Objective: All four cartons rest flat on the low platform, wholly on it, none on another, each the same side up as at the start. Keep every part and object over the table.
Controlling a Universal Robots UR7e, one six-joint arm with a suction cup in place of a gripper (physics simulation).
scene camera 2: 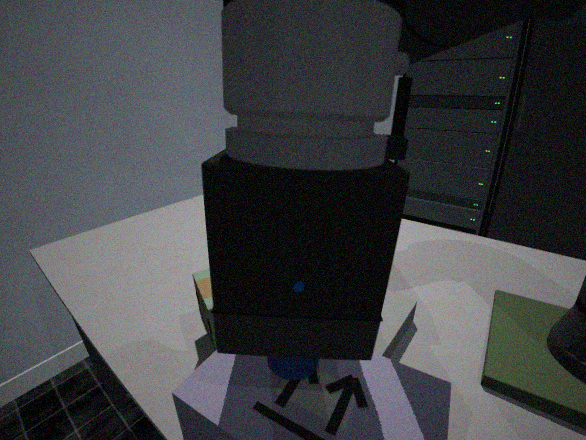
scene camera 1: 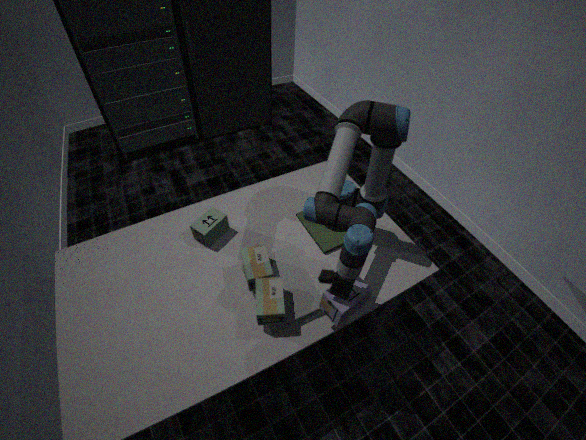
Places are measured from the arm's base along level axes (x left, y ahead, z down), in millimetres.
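Where they show: hand at its tool point: [scene camera 2: 292, 370].
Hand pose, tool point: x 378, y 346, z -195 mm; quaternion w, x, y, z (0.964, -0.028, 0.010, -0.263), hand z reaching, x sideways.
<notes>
After its pixels a point has its place.
My gripper [scene camera 1: 343, 296] @(y 346, x 378, z -195 mm) [scene camera 2: 293, 371] has its blue suction cup against the top of a purple carton [scene camera 1: 330, 306] @(y 394, x 391, z -179 mm) [scene camera 2: 305, 410] @(y 320, x 405, z -207 mm), and is shut on it. Arrows show on its top; its gap to the table is unclear. It is near the front edge, beside the platform, not over it. The low green platform [scene camera 1: 322, 239] @(y 140, x 53, z 2 mm) [scene camera 2: 520, 345] @(y 118, x 19, z 4 mm) is partly behind the arm. Two green cartons with orange tape, one [scene camera 1: 257, 262] @(y 497, x 71, z -121 mm) behind the other [scene camera 1: 270, 300] @(y 539, x 237, z -120 mm), stand close together on the table. A green carton [scene camera 1: 210, 227] @(y 574, x -230, z -78 mm) with arrows on top stands farther left. Part of a taped carton [scene camera 2: 204, 288] @(y 561, x 278, z -120 mm) shows behind the gripper in scene camera 2.
The white table [scene camera 1: 150, 320] @(y 961, x -1, z 23 mm) [scene camera 2: 125, 260] @(y 1021, x 185, z 23 mm) has its front edge close to the purple carton. The arm's forearm and wrist [scene camera 1: 345, 212] @(y 295, x 271, z -481 mm) hang over part of the platform. Dark server cabinets [scene camera 1: 140, 75] [scene camera 2: 450, 140] stand on the floor beyond the table.
</notes>
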